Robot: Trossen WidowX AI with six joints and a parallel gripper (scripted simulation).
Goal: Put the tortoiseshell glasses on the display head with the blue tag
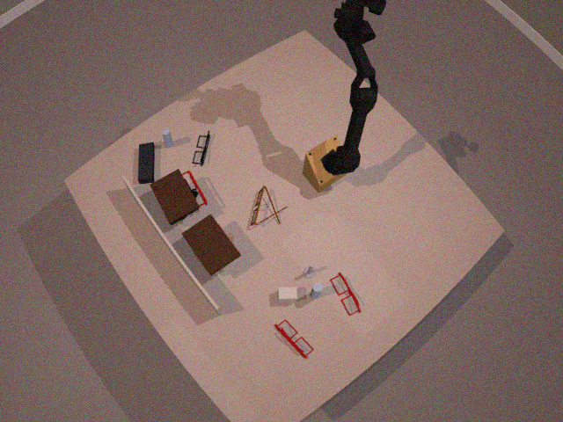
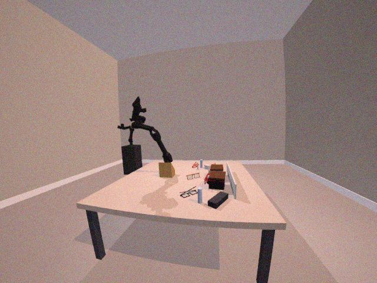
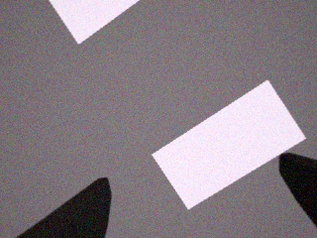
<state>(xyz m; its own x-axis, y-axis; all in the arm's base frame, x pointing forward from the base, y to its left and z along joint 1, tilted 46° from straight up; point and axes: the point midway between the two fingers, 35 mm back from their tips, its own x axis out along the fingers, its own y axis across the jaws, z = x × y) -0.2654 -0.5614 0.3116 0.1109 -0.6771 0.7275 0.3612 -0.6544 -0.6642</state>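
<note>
Now: gripper tip 600 mm short of the white block, 400 mm to the right of it and 760 mm above it. The rest, counted from my gripper tip: peg (490 mm ahead, 390 mm to the left, 760 mm below); then dark box (660 mm ahead, 330 mm to the right, 760 mm below); then white panel (790 mm ahead, 730 mm below).
</note>
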